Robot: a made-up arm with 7 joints. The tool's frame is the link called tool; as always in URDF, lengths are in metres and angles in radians. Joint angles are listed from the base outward. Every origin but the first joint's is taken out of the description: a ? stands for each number. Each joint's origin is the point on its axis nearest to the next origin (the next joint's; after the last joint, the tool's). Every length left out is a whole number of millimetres.
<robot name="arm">
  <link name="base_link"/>
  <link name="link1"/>
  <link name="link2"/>
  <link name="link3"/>
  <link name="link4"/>
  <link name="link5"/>
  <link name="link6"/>
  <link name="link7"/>
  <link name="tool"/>
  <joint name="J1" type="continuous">
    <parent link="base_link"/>
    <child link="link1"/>
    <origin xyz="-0.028 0.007 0.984" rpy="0 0 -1.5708"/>
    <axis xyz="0 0 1"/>
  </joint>
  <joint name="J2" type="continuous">
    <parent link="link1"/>
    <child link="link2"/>
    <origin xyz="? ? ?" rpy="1.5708 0 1.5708"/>
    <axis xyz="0 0 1"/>
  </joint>
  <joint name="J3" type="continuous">
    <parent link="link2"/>
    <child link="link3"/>
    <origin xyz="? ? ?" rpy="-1.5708 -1.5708 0"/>
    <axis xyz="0 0 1"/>
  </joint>
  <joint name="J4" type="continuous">
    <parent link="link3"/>
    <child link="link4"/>
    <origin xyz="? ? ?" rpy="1.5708 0 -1.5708"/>
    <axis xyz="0 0 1"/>
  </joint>
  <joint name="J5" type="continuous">
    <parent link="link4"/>
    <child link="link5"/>
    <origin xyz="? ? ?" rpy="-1.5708 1.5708 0"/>
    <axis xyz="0 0 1"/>
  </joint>
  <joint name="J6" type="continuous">
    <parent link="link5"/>
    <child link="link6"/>
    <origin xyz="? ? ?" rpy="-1.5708 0 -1.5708"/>
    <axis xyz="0 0 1"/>
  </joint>
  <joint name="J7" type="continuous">
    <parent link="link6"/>
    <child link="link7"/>
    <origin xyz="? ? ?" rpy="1.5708 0 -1.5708"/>
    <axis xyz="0 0 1"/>
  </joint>
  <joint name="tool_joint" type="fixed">
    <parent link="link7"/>
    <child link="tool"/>
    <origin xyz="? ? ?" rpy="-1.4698 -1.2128 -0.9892"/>
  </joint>
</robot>
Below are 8 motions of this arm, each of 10 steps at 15 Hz.
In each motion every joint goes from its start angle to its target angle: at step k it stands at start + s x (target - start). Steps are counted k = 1, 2, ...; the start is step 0. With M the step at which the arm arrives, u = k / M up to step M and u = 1 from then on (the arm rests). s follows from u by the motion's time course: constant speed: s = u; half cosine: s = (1 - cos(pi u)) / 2; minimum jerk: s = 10 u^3 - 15 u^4 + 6 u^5.
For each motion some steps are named. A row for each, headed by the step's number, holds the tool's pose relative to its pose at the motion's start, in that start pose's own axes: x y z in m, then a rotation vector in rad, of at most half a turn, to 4 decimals.
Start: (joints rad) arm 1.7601 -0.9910 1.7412 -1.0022 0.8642 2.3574 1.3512
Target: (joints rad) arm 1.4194 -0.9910 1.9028 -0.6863 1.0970 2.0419 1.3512
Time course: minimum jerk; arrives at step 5
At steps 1, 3, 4, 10:
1: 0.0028 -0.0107 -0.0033 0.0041 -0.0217 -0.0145
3: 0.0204 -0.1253 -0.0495 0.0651 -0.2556 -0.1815
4: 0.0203 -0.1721 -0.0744 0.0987 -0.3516 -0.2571
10: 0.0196 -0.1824 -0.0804 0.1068 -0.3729 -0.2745

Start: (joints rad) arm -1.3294 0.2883 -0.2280 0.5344 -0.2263 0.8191 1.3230
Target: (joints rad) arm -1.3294 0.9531 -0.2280 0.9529 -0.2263 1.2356 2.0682
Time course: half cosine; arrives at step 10
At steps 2, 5, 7, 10:
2: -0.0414 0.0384 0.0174 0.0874 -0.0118 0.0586
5: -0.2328 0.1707 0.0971 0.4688 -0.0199 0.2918
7: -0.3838 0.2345 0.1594 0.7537 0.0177 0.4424
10: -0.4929 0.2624 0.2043 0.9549 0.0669 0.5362

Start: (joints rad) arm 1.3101 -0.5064 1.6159 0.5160 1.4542 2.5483 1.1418
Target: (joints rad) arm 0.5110 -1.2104 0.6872 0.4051 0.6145 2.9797 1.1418
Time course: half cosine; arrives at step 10
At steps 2, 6, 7, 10:
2: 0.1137 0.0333 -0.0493 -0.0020 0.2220 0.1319
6: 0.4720 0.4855 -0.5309 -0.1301 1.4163 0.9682
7: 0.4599 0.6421 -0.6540 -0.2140 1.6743 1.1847
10: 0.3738 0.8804 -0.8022 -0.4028 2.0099 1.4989

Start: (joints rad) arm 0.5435 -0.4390 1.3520 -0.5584 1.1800 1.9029 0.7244
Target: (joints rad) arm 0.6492 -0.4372 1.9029 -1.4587 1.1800 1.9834 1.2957
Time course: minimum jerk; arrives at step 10
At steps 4, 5, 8, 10:
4: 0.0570 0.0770 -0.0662 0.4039 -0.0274 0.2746
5: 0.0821 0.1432 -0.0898 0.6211 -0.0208 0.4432
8: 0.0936 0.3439 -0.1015 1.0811 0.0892 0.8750
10: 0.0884 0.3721 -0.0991 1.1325 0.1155 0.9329

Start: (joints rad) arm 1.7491 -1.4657 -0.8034 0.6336 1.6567 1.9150 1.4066
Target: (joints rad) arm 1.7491 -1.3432 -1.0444 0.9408 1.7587 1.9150 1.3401
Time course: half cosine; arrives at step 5
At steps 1, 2, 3, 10:
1: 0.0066 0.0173 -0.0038 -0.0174 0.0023 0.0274
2: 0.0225 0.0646 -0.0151 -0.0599 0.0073 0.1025
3: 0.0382 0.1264 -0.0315 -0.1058 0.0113 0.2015
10: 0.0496 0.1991 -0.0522 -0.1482 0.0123 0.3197

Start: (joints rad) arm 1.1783 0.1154 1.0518 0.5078 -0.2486 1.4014 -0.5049
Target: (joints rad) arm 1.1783 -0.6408 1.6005 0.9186 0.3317 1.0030 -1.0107
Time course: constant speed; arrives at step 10
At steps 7, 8, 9, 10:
7: 0.0120 -0.3917 -0.6428 0.8806 0.4233 0.1811
8: -0.0027 -0.4025 -0.7341 1.0026 0.4413 0.2402
9: -0.0192 -0.4033 -0.8200 1.1215 0.4450 0.3059
10: -0.0368 -0.3953 -0.8991 1.2364 0.4335 0.3771

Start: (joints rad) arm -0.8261 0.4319 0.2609 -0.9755 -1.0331 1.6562 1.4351
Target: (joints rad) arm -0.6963 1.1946 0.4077 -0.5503 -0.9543 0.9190 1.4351
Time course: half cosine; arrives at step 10
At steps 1, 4, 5, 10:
1: 0.0126 0.0046 0.0070 0.0019 -0.0183 -0.0094
4: 0.1654 0.0804 0.1123 0.0498 -0.2445 -0.1330
5: 0.2294 0.1270 0.1702 0.0866 -0.3417 -0.1923
10: 0.3826 0.3194 0.3730 0.2494 -0.5891 -0.3823

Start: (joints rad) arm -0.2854 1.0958 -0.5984 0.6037 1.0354 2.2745 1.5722
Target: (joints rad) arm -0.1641 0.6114 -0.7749 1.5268 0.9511 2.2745 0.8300
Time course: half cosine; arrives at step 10
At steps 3, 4, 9, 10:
3: -0.0707 0.0638 0.1525 -0.3994 -0.0717 -0.0658
4: -0.1241 0.1216 0.2373 -0.6660 -0.1158 -0.1302
9: -0.3649 0.4470 0.4103 -1.8040 -0.2761 -0.6234
10: -0.3730 0.4595 0.4104 -1.8449 -0.2812 -0.6495

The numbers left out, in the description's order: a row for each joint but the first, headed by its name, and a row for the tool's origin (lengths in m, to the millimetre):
J2: 0.138 0.006 0
J3: 0.004 0.646 0
J4: -0.097 0.022 0
J5: 0.035 0.549 0
J6: 0.168 0.023 0
J7: 0.02 -0.146 0
tool: 0.016 0.028 0

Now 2 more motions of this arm.
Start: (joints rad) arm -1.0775 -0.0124 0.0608 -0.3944 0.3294 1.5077 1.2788
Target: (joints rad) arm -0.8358 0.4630 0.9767 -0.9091 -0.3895 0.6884 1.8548
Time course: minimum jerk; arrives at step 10
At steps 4, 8, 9, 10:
4: 0.0591 0.2442 -0.0714 0.2809 -0.1177 0.1003
8: -0.0704 0.6785 0.0533 0.9366 -0.5355 0.2830
9: -0.0912 0.6997 0.0744 0.9990 -0.5780 0.2908
10: -0.0949 0.7031 0.0781 1.0100 -0.5855 0.2920

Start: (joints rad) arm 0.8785 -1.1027 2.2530 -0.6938 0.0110 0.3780 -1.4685
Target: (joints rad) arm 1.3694 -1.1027 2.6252 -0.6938 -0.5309 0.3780 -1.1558
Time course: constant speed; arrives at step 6
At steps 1, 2, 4, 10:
1: 0.0328 -0.0577 -0.0995 0.1527 0.0458 -0.0109
2: 0.0644 -0.1057 -0.2051 0.3038 0.0968 -0.0234
4: 0.1224 -0.1704 -0.4304 0.5993 0.2146 -0.0529
10: 0.1702 -0.1915 -0.6673 0.8827 0.3541 -0.0885

